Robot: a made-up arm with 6 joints. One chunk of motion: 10 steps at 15 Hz.
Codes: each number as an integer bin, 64 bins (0 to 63) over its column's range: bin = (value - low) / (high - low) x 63, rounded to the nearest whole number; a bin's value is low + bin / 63 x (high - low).
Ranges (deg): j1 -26..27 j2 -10..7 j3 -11..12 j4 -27..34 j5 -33..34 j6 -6..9
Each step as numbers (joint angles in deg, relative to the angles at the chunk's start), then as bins.
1 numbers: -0.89 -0.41 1.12 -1.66 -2.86 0.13
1 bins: 30 36 33 26 28 26
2 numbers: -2.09 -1.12 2.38 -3.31 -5.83 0.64
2 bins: 28 33 37 24 26 28
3 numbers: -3.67 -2.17 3.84 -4.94 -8.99 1.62
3 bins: 27 29 41 23 23 32
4 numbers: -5.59 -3.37 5.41 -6.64 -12.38 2.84
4 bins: 24 25 45 21 19 37
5 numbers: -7.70 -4.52 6.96 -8.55 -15.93 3.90
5 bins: 22 20 49 19 16 42
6 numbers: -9.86 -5.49 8.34 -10.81 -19.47 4.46
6 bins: 19 17 53 17 13 44
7 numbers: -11.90 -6.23 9.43 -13.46 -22.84 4.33
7 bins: 17 14 56 14 10 43
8 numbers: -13.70 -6.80 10.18 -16.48 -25.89 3.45
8 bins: 15 12 58 11 7 40
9 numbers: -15.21 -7.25 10.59 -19.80 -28.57 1.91
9 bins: 13 10 59 7 4 33
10 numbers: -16.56 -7.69 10.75 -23.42 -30.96 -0.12
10 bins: 11 9 60 4 2 25
